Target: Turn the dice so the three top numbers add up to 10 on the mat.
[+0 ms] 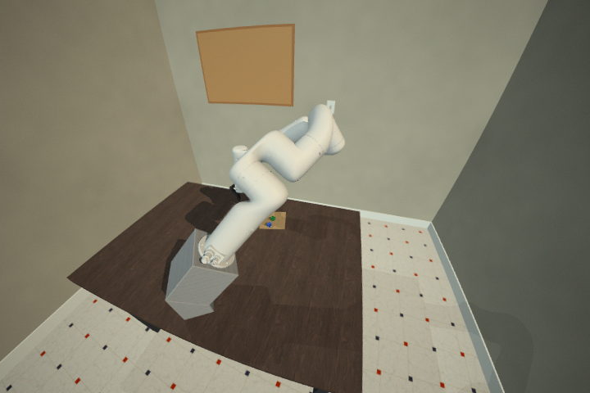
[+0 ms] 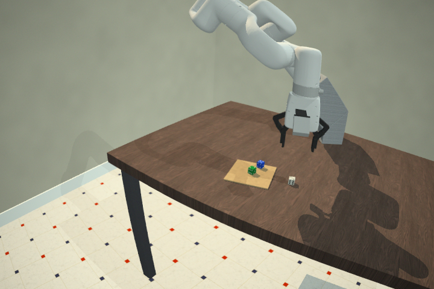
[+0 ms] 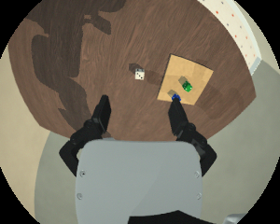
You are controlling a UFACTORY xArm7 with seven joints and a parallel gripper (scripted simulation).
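Now: the white die 10 mm behind my hand and 130 mm below it. Also, from my hand: green die 20 mm behind, 140 mm to the right, 130 mm below; then tan mat 20 mm behind, 140 mm to the right, 140 mm below; then blue die 70 mm behind, 120 mm to the right, 130 mm below.
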